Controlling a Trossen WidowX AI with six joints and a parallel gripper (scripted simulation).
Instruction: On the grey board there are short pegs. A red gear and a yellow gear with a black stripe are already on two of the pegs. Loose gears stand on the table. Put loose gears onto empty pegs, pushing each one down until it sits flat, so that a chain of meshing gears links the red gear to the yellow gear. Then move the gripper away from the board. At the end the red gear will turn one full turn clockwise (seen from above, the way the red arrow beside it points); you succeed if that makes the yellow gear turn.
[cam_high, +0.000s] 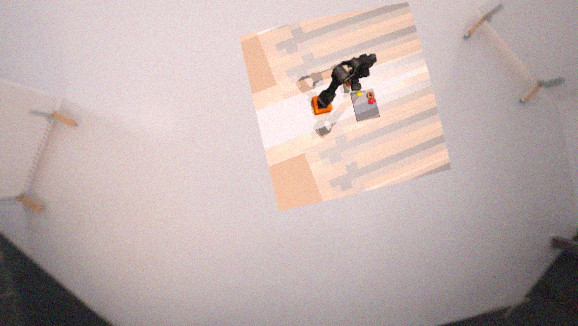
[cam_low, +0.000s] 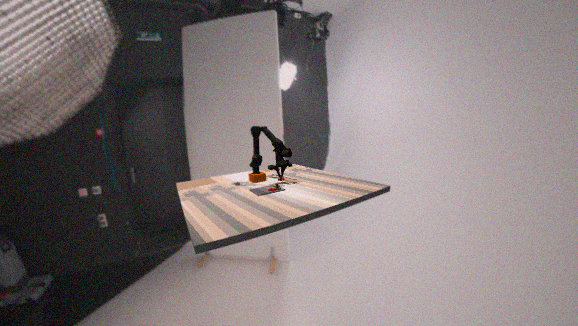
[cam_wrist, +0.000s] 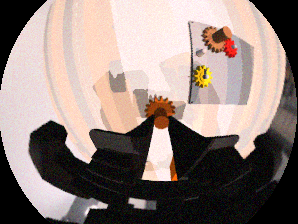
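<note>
My gripper tip is now 7 cm to the left of the yellow gear, 7 cm short of it and 4 cm above it. The rest, counted from my gripper tip: red arrow 17 cm ahead, 12 cm to the right, 5 cm below; brown gear 15 cm ahead, 9 cm to the right, 3 cm below; orange gear 1 cm below.
</note>
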